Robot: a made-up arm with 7 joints. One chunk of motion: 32 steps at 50 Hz.
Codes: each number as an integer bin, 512 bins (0 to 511) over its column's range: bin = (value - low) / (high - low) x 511, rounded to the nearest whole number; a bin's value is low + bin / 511 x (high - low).
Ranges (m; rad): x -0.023..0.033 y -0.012..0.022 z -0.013..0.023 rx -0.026..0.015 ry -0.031..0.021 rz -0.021..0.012
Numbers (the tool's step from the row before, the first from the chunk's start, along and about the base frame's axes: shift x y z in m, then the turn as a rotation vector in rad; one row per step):
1: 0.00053 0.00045 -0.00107 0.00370 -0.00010 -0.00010
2: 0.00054 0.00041 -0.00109 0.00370 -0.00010 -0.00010
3: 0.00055 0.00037 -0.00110 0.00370 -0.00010 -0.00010
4: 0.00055 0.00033 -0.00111 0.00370 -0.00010 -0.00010
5: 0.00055 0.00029 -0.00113 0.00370 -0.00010 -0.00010
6: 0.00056 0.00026 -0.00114 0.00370 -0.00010 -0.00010
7: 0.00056 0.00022 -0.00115 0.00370 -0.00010 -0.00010
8: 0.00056 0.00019 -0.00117 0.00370 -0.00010 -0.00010
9: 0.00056 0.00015 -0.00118 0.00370 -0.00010 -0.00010
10: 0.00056 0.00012 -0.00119 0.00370 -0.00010 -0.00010
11: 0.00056 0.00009 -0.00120 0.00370 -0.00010 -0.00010
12: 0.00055 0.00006 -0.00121 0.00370 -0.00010 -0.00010
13: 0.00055 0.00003 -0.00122 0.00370 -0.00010 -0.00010
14: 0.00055 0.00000 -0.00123 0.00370 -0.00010 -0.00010
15: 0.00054 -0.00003 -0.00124 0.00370 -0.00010 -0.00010
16: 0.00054 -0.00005 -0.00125 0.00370 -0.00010 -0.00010
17: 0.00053 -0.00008 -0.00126 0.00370 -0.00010 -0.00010
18: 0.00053 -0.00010 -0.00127 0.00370 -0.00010 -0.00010
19: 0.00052 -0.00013 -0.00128 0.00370 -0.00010 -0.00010
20: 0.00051 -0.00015 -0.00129 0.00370 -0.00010 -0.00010
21: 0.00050 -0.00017 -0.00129 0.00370 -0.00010 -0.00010
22: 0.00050 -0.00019 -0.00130 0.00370 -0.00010 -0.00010
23: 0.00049 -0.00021 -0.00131 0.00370 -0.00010 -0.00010
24: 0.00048 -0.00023 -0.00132 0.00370 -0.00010 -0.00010
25: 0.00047 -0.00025 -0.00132 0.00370 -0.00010 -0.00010
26: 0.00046 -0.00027 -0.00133 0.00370 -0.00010 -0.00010
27: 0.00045 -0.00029 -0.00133 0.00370 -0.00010 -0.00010
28: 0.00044 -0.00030 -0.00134 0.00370 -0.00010 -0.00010
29: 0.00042 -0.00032 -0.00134 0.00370 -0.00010 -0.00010
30: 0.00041 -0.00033 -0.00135 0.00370 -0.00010 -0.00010
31: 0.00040 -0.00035 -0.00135 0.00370 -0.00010 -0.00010
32: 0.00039 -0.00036 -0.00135 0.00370 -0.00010 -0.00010
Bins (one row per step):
1: 215 187 169 370 304 324
2: 215 187 169 370 304 324
3: 215 186 169 370 304 324
4: 215 185 169 370 304 324
5: 215 185 168 370 304 324
6: 215 184 168 370 304 324
7: 215 184 168 370 304 324
8: 215 183 168 370 304 324
9: 215 183 168 370 304 324
10: 215 182 168 370 304 324
11: 215 182 167 370 304 324
12: 215 181 167 370 304 324
13: 215 181 167 370 304 324
14: 215 180 167 370 304 324
15: 215 180 167 370 304 324
16: 215 180 167 370 304 324
17: 215 179 167 370 304 324
18: 215 179 167 370 304 324
19: 215 178 166 370 304 324
20: 215 178 166 370 304 324
21: 214 178 166 370 304 324
22: 214 177 166 370 304 324
23: 214 177 166 370 304 324
24: 214 177 166 370 304 324
25: 214 177 166 370 304 324
26: 214 176 166 370 304 324
27: 214 176 166 370 304 324
28: 214 176 166 370 304 324
29: 214 176 166 370 304 324
30: 214 175 165 370 304 324
31: 214 175 165 370 304 324
32: 213 175 165 370 304 324

